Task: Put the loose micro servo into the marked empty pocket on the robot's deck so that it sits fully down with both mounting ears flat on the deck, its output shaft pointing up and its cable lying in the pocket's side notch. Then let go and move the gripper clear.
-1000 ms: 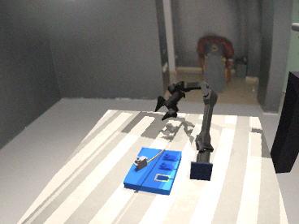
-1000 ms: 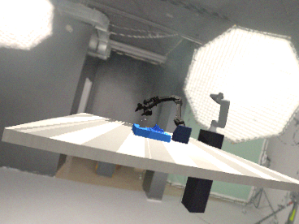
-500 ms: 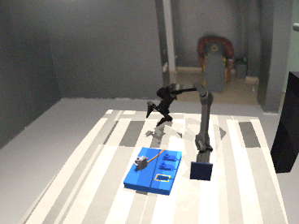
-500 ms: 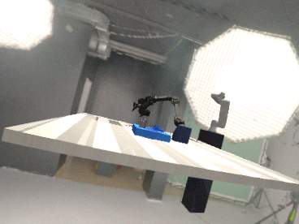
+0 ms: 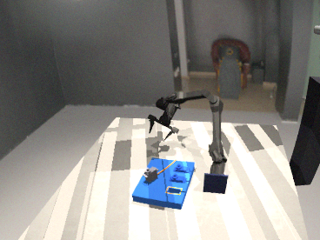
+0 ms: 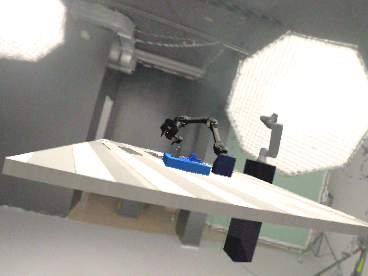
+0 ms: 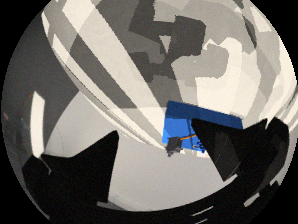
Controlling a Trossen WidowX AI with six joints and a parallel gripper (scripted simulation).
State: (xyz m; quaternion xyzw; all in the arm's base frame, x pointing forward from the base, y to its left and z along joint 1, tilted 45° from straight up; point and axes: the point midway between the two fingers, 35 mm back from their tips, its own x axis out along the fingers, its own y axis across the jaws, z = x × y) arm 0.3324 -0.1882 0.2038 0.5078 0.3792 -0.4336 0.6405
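My gripper tip is now 25 cm to the right of the blue robot deck, 10 cm above it and 4 cm past it.
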